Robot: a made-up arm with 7 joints.
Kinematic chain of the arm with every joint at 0, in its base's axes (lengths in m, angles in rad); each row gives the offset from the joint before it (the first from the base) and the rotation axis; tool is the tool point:
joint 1: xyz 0 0 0.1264 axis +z
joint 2: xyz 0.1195 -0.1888 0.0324 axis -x
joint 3: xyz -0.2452 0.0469 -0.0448 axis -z
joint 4: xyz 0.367 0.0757 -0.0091 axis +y
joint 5: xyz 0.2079 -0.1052 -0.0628 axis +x
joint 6: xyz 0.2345 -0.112 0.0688 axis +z
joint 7: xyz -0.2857 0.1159 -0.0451 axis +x
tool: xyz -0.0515 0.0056 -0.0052
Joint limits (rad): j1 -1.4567..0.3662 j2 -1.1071..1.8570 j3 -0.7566..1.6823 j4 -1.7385..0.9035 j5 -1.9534..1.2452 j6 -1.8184..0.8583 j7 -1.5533..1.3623
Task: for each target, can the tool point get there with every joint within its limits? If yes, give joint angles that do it. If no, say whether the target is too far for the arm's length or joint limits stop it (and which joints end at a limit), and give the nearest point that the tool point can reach.
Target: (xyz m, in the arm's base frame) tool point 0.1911 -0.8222 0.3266
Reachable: yes | joints -0.4921 1.0193 0.8096 0.5727 0.2508 -1.3072 0.9538
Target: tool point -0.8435 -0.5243 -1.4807
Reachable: no: too far | nearest point -0.5550 -0.3450 -0.7641 | short by 0.793 m
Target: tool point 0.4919 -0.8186 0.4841
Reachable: yes | joints 0.1972 0.5357 1.1751 0.2866 0.8964 -1.5263 0.7938
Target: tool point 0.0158 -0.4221 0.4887
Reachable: yes | joints -1.1505 1.4559 0.8307 -1.0185 -0.6404 -0.6162 0.7370
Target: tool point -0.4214 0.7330 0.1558
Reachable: no: joint limits stop it (at a limit: joint 1, joint 3, joint 4, joint 6, joint 7) | nearest point -0.5016 0.4218 0.1534 | short by 0.321 m
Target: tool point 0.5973 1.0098 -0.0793
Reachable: no: joint limits stop it (at a limit: joint 1, joint 3, joint 6) | nearest point 0.4446 0.7362 -0.0272 | short by 0.318 m
